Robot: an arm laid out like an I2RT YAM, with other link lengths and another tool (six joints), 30 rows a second.
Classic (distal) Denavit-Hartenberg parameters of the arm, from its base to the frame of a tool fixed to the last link. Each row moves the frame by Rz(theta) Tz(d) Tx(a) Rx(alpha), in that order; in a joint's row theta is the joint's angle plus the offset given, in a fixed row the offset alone. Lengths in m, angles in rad.
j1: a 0.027  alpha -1.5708  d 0.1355  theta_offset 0
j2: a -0.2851  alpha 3.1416  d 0  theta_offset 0
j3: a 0.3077  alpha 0  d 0  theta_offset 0.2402
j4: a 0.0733  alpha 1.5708  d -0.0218  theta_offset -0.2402
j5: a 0  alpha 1.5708  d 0.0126  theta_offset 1.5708
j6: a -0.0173  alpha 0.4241  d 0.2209  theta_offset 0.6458
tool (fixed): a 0  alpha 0  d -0.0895  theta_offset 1.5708
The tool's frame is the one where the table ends.
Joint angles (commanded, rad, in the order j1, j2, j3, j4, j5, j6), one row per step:
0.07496, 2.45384, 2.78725, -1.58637, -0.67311, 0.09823
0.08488, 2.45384, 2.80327, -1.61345, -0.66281, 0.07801
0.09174, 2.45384, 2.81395, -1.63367, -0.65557, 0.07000
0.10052, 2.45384, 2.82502, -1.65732, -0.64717, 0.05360
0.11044, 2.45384, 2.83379, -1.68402, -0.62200, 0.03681
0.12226, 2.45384, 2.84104, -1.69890, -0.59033, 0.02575
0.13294, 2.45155, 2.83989, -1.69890, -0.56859, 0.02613
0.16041, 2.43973, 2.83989, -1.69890, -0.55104, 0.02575
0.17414, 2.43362, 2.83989, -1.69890, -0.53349, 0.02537
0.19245, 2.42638, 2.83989, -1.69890, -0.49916, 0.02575
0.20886, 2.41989, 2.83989, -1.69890, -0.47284, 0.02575
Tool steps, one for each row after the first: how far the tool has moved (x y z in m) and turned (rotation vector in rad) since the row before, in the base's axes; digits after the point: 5 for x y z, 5 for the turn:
-0.00645, 0.00358, 0.00232, -0.01452, -0.00263, 0.02186
-0.00457, 0.00245, 0.00157, -0.00917, 0.00384, 0.01075
-0.00577, 0.00305, 0.00132, -0.01199, 0.00149, 0.01886
-0.00588, 0.00198, -0.00113, -0.02858, 0.00499, 0.01608
-0.00392, 0.00247, -0.00186, -0.03288, -0.00251, 0.01237
-0.00161, 0.00317, -0.00143, -0.02064, -0.00359, 0.00479
-0.00700, 0.01135, 0.00392, -0.01508, -0.01438, 0.02316
-0.00325, 0.00473, 0.00119, -0.01569, -0.00904, 0.00928
-0.00368, 0.00517, 0.00017, -0.03105, -0.01293, 0.00844
-0.00354, 0.00492, 0.00066, -0.02343, -0.01139, 0.00892

